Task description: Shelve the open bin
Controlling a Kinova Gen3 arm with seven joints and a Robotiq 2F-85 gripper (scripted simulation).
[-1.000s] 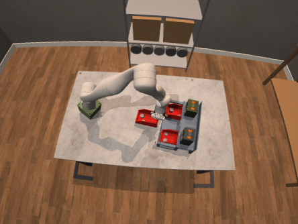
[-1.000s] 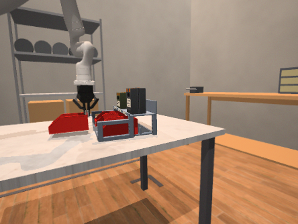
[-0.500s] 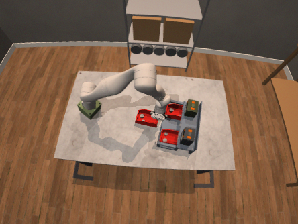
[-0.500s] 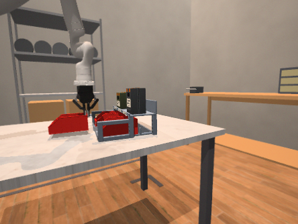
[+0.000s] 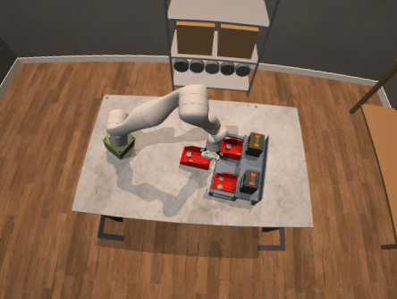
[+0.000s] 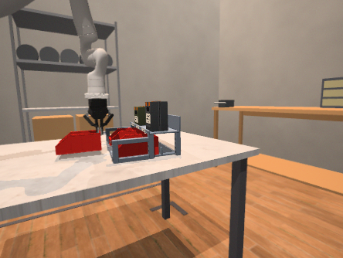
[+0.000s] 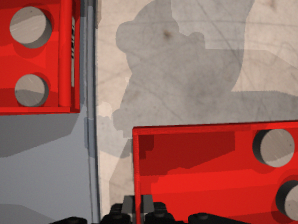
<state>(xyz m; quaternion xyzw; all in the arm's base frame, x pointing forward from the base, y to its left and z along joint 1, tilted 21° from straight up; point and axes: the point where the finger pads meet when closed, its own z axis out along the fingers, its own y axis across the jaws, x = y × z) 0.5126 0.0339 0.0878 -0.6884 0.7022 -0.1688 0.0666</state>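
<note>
My hand is 16 cm short of the grey shelf, 1 cm to the left of it and 3 cm above it. From my hand the other things lie so: black tool case 22 cm ahead, 13 cm to the right, 7 cm above; grey round part 11 cm behind, 2 cm to the right, 6 cm below.
</note>
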